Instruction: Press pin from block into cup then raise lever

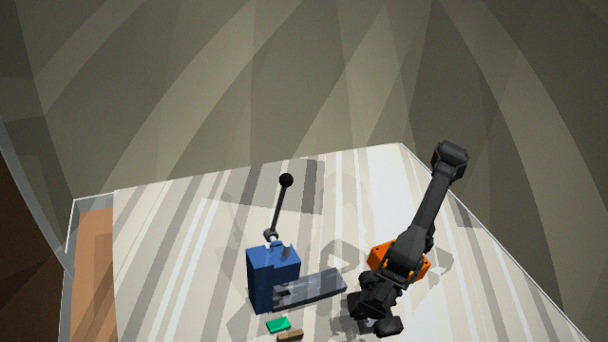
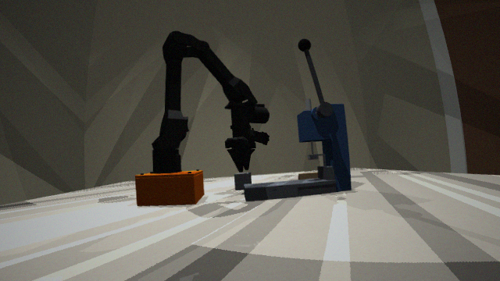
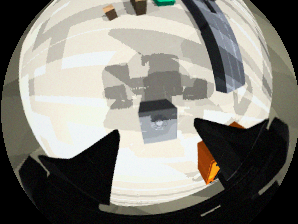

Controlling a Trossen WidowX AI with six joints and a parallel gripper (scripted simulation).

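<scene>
Now: the round pin 20 mm below my gripper tip. From my gripper tip the other things lie so: punch (190 mm ahead, 150 mm to the right, 90 mm above); then green tile (220 mm ahead, 60 mm to the right, 50 mm below); then tan piece (200 mm ahead, 20 mm to the right, 40 mm below).
</scene>
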